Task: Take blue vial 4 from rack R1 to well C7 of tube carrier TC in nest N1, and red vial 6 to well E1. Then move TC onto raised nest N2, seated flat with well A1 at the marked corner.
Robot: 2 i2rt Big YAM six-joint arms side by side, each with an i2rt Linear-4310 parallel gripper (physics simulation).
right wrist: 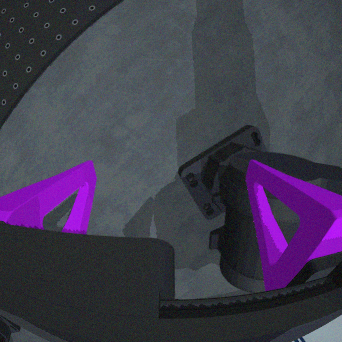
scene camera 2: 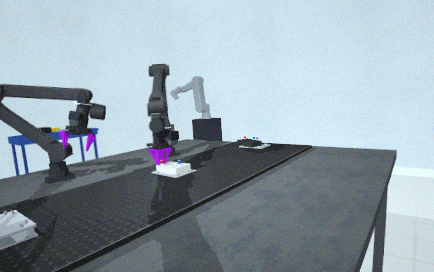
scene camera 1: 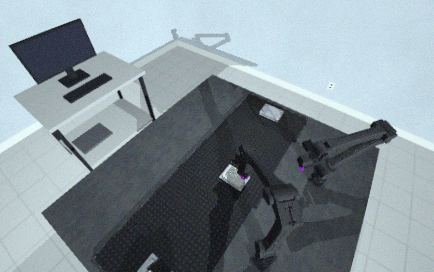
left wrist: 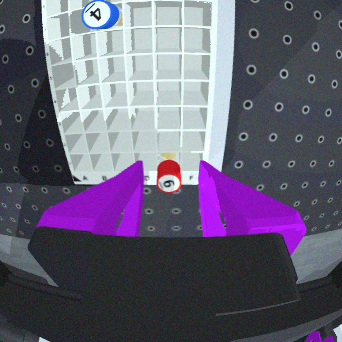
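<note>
The white tube carrier TC sits on nest N1. Blue vial 4 stands in it near the top of the left wrist view, seemingly in column C; its row number is not readable. Red vial 6 stands in the end row by the letters, in column E. My left gripper is partly open around red vial 6, with a gap on each side. My right gripper is wide open and empty, away from the carrier.
Raised nest N2 is at the upper right of scene camera 1. Black rack R1 holds small red and blue vials on a white plate at the other end. The right wrist view shows a black arm base beneath the right gripper.
</note>
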